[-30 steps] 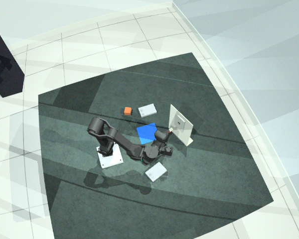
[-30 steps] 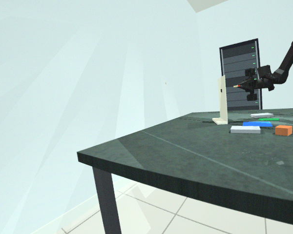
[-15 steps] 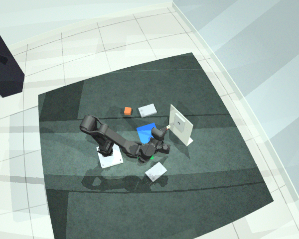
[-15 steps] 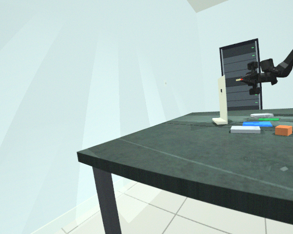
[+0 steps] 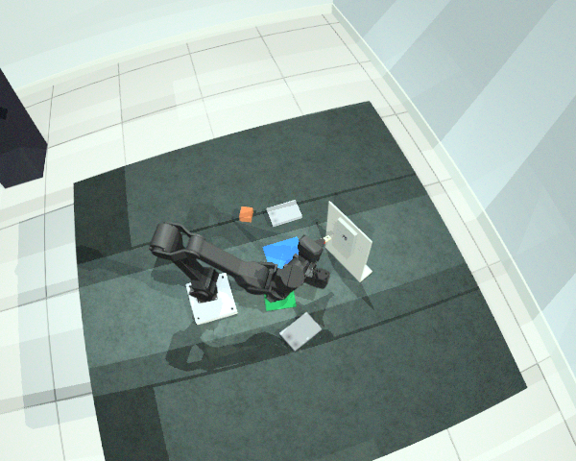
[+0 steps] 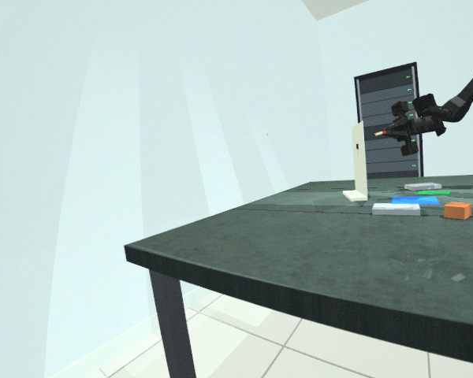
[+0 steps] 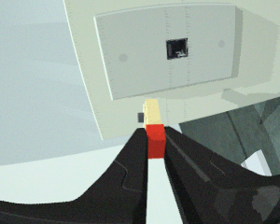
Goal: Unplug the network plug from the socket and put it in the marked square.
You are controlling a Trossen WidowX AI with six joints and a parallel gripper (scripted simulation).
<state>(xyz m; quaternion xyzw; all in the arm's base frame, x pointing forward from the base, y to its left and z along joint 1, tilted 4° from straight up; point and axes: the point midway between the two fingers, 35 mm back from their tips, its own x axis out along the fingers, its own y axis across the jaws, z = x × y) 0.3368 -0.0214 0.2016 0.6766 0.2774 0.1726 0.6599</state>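
My gripper tip is 9 cm past the blue marked square, 9 cm to the right of it and 22 cm above it. Round my gripper tip: green square 15 cm behind, 5 cm to the right, 22 cm below; red plug 1 cm ahead; white upright panel 8 cm ahead, 2 cm to the left, 10 cm below.
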